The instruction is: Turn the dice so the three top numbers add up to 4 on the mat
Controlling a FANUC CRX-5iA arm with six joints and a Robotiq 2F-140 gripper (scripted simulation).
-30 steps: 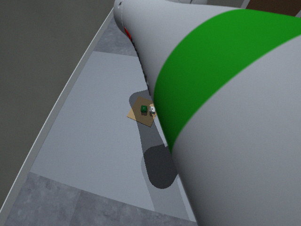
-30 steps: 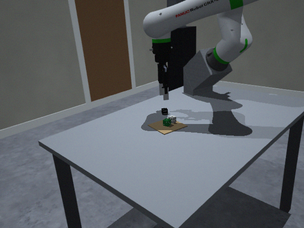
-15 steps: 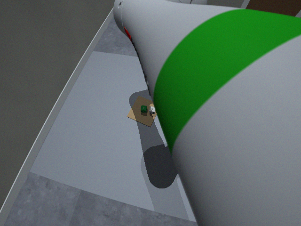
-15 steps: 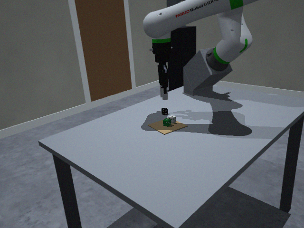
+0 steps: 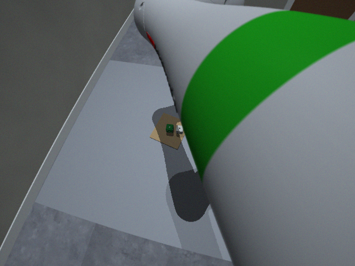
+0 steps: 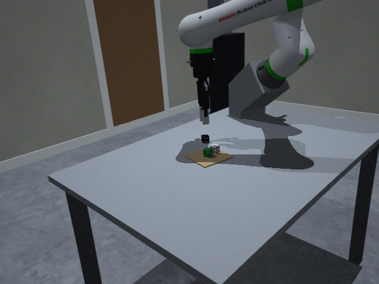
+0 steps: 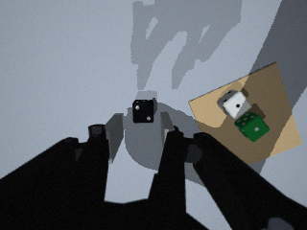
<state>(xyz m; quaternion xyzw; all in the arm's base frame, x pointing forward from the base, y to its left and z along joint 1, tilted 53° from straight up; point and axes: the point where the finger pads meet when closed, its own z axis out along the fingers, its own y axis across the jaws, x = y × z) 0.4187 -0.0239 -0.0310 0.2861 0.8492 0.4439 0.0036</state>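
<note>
Now: hand 11 cm above the black die. Round my hand: tan mat: 12 cm to the left, 12 cm below, 10 cm ahead; then white die: 12 cm to the left, 10 cm below, 6 cm ahead; then green die: 12 cm to the left, 10 cm below, 10 cm ahead.
</note>
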